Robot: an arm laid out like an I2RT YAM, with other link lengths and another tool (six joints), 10 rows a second.
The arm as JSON. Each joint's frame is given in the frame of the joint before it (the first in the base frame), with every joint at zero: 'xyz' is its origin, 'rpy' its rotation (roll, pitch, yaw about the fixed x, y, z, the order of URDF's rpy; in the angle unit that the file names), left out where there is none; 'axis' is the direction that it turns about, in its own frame. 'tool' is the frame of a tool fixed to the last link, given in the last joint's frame.
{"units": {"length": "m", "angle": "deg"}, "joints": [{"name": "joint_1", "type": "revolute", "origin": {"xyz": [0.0, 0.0, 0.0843]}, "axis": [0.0, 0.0, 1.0]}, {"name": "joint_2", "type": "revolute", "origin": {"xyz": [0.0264, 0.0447, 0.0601]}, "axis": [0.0, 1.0, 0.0]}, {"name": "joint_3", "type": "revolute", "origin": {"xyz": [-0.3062, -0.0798, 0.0]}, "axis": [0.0, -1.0, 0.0]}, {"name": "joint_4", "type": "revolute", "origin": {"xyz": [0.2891, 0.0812, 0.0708]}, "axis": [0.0, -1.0, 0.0]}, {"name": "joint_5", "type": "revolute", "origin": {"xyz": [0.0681, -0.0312, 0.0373]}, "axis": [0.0, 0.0, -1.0]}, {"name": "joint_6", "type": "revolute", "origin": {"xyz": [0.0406, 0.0, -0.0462]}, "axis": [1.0, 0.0, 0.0]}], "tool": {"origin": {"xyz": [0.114, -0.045, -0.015], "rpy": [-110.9, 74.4, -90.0]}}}
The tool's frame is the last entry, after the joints.
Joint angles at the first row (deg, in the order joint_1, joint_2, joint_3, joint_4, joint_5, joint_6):
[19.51 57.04 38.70 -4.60 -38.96 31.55]
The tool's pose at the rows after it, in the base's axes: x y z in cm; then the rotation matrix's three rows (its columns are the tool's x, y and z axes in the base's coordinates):
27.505, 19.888, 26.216; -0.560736, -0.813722, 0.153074; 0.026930, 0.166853, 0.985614; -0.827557, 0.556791, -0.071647
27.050, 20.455, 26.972; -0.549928, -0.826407, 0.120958; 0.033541, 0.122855, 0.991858; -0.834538, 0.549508, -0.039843
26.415, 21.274, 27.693; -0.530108, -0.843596, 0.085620; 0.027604, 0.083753, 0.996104; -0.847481, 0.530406, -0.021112
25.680, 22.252, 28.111; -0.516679, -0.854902, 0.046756; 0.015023, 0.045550, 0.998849; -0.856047, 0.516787, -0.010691
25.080, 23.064, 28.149; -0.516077, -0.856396, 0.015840; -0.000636, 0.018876, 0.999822; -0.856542, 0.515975, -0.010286
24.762, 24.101, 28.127; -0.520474, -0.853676, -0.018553; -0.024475, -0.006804, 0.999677; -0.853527, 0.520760, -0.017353
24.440, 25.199, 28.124; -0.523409, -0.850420, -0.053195; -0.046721, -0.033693, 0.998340; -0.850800, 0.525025, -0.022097
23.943, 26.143, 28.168; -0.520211, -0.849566, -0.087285; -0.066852, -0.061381, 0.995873; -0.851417, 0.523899, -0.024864
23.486, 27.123, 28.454; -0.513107, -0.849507, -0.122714; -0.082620, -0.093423, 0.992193; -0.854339, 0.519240, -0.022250
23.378, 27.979, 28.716; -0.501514, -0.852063, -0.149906; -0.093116, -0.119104, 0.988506; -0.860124, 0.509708, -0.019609
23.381, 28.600, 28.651; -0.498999, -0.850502, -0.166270; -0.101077, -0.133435, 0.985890; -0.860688, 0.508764, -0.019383
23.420, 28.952, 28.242; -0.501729, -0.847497, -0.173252; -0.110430, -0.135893, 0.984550; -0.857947, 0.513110, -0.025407
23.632, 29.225, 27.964; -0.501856, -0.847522, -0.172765; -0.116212, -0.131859, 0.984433; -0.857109, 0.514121, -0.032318
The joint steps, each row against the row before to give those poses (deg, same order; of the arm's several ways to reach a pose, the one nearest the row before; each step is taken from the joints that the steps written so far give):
[0.00 -1.07 -0.53 1.51 -2.88 0.63]
[0.33 -0.62 -0.11 1.53 -1.95 1.01]
[1.44 -0.65 0.00 1.16 -0.72 0.22]
[1.96 -0.27 0.00 0.87 -0.31 0.06]
[1.73 0.22 0.13 0.13 -0.04 -0.02]
[1.90 1.42 0.95 -0.22 0.00 -0.33]
[1.95 1.51 0.93 0.07 0.00 -0.17]
[1.79 0.90 0.60 0.09 -0.11 -0.31]
[1.68 0.94 0.80 0.37 -0.35 -0.15]
[1.18 1.22 0.81 0.81 -0.35 -0.35]
[0.79 1.16 0.44 0.72 -0.15 -0.09]
[0.50 0.92 0.02 0.33 0.15 -0.22]
[0.35 0.90 0.22 0.24 0.46 -0.28]

